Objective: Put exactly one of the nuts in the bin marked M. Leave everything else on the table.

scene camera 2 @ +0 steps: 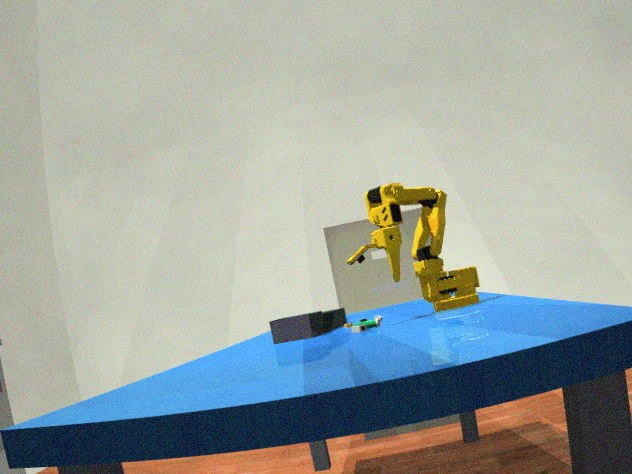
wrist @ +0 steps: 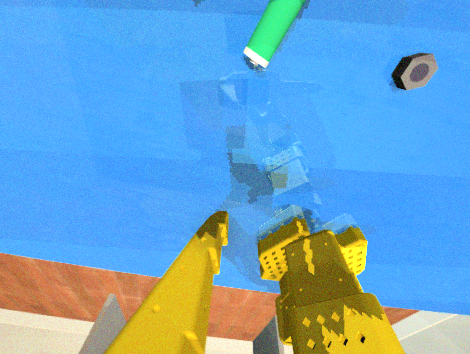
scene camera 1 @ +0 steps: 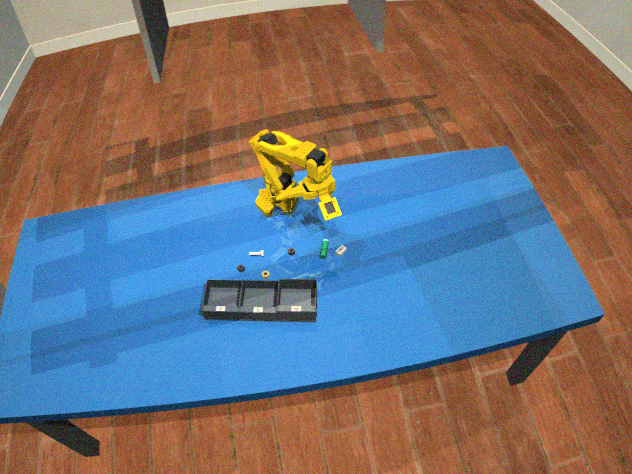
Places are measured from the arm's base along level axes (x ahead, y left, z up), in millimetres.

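Where they show: hand at its tool point: (scene camera 2: 396, 279) (wrist: 227, 223); arm's base at its link origin: (scene camera 2: 447, 308) (wrist: 316, 238) (scene camera 1: 278, 207).
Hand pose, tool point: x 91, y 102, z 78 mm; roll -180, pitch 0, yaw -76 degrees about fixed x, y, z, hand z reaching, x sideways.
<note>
Each offset is from my tool point to the top centre of the thing. "spot": to the spot under its first point. Level surfaces: height alone.
A dark nut @[dx +60, dy -88, dz -69 mm] (scene camera 1: 291, 251) (wrist: 416, 71) lies flat on the blue table; its six-sided shape shows at the upper right of the wrist view. Another small dark piece @[dx +86, dy -214, dz -69 mm] (scene camera 1: 240, 267), apparently a nut, lies further left. A small yellow piece @[dx +116, dy -158, dz -69 mm] (scene camera 1: 265, 274) with a hole, a nut or ring, lies behind the bins. The black bin row @[spot: dx +236, dy -184, dz -74 mm] (scene camera 1: 260, 320) (scene camera 2: 296, 329) has three compartments with white labels too blurred to read surely. My gripper (scene camera 1: 303, 206) (scene camera 2: 373, 271) is wide open and empty, high above the table behind the dark nut. One notched jaw shows in the wrist view.
A green battery @[dx +70, dy -9, dz -64 mm] (scene camera 1: 324, 248) (scene camera 2: 364, 323) (wrist: 277, 27) lies right of the nearer dark nut. A small white block @[dx +83, dy +30, dz -67 mm] (scene camera 1: 341, 250) (scene camera 2: 358, 329) is beside it. A white bolt @[dx +50, dy -172, dz -64 mm] (scene camera 1: 256, 253) lies to the left. My yellow base stands at the back edge of the blue table @[dz -78 mm] (scene camera 1: 408, 326) (scene camera 2: 214, 387).
</note>
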